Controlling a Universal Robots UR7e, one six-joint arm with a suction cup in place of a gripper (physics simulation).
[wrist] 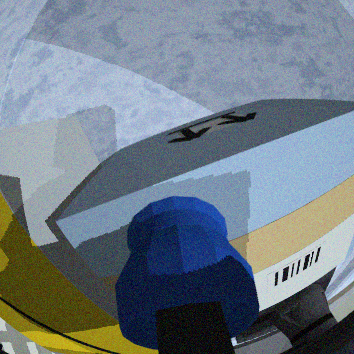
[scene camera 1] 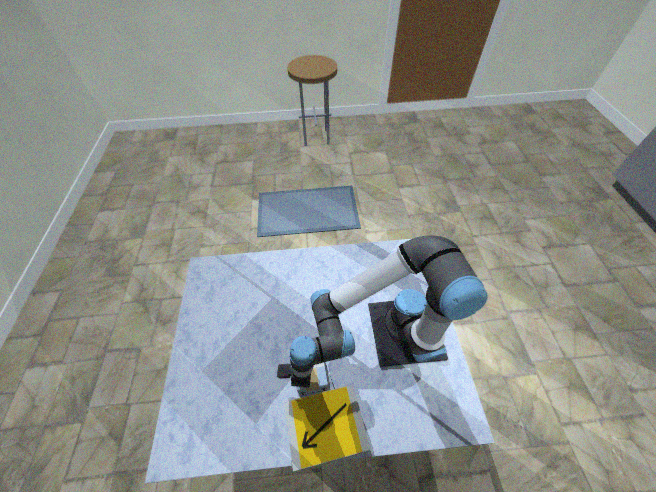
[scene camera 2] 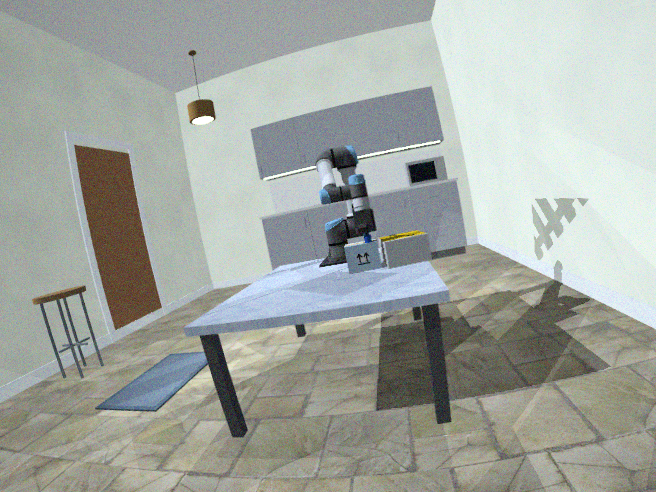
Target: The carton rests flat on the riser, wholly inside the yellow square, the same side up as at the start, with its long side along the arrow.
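The carton (scene camera 1: 322,377) (scene camera 2: 371,260) (wrist: 295,160) is pale blue with a tan tape strip and a barcode label on top. It stands upright on the table close beside the riser (scene camera 1: 366,427) (scene camera 2: 409,252), its two printed arrows pointing up in scene camera 2. The riser is a grey box with the yellow square (scene camera 1: 344,442) (scene camera 2: 403,235) (wrist: 35,285) on top, crossed by a black arrow (scene camera 1: 324,425). My blue suction cup (scene camera 2: 367,239) (wrist: 177,225) is off, so open, at the carton's top; whether it touches is unclear. The arm hides the cup and much of the carton in scene camera 1.
The pale table (scene camera 1: 211,423) (scene camera 2: 317,296) carries the arm's black base plate (scene camera 1: 382,344), up the table from the riser. The riser stands near the table's edge. A stool (scene camera 1: 312,67) (scene camera 2: 59,294) and a blue floor mat (scene camera 1: 308,210) (scene camera 2: 156,381) are away from the table.
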